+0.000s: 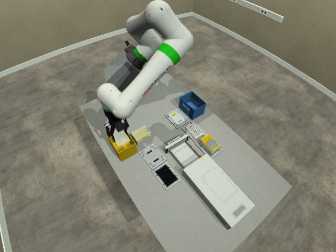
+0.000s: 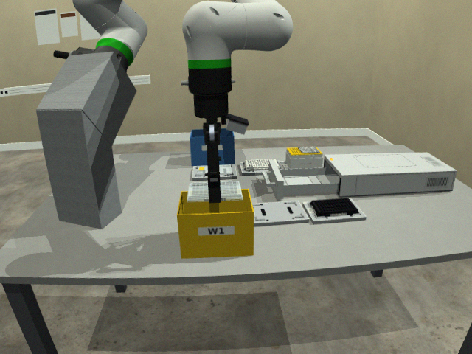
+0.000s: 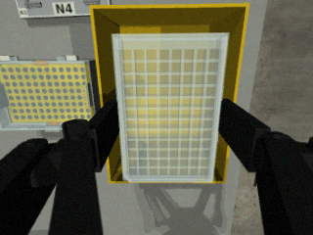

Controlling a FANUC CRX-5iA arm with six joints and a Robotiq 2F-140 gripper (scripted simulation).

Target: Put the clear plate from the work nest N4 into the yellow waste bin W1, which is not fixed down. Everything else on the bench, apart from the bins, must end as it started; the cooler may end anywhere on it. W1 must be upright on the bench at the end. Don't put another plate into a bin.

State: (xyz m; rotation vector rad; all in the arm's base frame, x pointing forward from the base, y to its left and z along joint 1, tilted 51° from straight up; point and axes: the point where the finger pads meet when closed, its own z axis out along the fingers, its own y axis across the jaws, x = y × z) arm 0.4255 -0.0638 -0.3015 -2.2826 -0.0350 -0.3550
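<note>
Now: hand 130 mm above the yellow bin W1. From my hand the other things lie so: clear plate: 20 mm below; then nest N4: 160 mm to the left, 160 mm below, 160 mm ahead; then black plate: 330 mm ahead, 180 mm to the left, 150 mm below.
</note>
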